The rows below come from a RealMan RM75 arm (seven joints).
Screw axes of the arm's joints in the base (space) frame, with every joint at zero. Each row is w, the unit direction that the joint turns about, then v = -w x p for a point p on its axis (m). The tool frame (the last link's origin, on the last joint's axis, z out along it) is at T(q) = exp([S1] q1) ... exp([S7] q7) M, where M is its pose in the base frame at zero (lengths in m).
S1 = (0, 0, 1, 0, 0, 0)
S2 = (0, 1, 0, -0.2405, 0, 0)
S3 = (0, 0, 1, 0, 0, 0)
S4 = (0, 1, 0, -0.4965, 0, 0)
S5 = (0, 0, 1, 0, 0, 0)
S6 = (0, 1, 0, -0.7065, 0, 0)
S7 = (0, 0, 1, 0, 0, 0)
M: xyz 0 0 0.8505 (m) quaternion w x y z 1 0 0 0
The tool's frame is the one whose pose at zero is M.
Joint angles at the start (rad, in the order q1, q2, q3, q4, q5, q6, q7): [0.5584 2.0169 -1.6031 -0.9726 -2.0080 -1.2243 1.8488]
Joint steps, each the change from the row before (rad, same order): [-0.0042 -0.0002 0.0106 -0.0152 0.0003 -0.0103 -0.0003]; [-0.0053 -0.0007 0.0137 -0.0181 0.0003 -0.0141 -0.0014]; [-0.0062 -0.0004 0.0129 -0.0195 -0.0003 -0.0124 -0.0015]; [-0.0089 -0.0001 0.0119 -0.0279 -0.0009 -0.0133 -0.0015]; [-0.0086 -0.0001 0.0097 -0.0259 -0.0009 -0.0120 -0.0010]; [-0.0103 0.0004 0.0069 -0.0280 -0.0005 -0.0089 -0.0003]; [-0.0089 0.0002 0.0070 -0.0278 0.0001 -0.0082 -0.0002]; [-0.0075 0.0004 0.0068 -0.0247 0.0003 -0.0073 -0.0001]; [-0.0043 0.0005 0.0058 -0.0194 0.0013 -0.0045 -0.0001]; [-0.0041 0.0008 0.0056 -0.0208 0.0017 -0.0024 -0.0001]
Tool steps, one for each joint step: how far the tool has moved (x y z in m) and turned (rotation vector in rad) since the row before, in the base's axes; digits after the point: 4 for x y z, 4 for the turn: [-0.0022 0.0004 0.0028 0.0033 0.0085 0.0044]; [-0.0023 0.0004 0.0037 0.0032 0.0098 0.0056]; [-0.0023 0.0003 0.0037 0.0049 0.0091 0.0068]; [-0.0033 0.0000 0.0042 0.0065 0.0096 0.0123]; [-0.0028 -0.0003 0.0038 0.0056 0.0077 0.0114]; [-0.0029 -0.0006 0.0034 0.0072 0.0075 0.0121]; [-0.0033 -0.0003 0.0036 0.0082 0.0076 0.0132]; [-0.0031 -0.0002 0.0033 0.0077 0.0070 0.0118]; [-0.0031 0.0002 0.0027 0.0076 0.0068 0.0106]; [-0.0036 0.0005 0.0028 0.0099 0.0077 0.0121]
